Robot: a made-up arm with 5 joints.
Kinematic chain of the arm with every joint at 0, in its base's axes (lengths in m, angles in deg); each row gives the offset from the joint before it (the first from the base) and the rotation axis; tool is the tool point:
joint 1: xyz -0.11 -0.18 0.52 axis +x
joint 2: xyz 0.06 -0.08 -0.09 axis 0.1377 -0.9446 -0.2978
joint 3: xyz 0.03 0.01 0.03 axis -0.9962 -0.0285 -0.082
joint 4: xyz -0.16 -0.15 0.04 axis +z
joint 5: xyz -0.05 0 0.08 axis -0.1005 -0.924 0.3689
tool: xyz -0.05 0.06 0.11
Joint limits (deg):
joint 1: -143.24..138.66
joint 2: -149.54..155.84
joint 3: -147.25..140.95
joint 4: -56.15..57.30
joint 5: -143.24..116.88
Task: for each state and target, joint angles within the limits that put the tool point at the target. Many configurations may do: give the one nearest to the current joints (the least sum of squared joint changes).
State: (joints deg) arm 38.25 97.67 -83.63 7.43 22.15
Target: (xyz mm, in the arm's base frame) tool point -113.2 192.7 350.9
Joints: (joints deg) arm 83.96 97.04 -67.68 -28.62 38.54
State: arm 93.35 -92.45 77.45 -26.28 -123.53
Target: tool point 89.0 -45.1 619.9
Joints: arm 76.60 -129.23 81.67 -19.03 -114.29
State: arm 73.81 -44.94 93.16 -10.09 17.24
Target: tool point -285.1 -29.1 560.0
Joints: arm 55.55 -21.18 120.21 -27.32 12.40
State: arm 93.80 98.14 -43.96 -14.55 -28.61
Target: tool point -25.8 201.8 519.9
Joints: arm 133.22 116.13 -73.85 -13.65 -51.89
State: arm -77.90 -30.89 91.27 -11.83 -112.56
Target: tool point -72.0 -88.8 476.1
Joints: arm -76.57 -16.75 96.55 1.19 -117.63
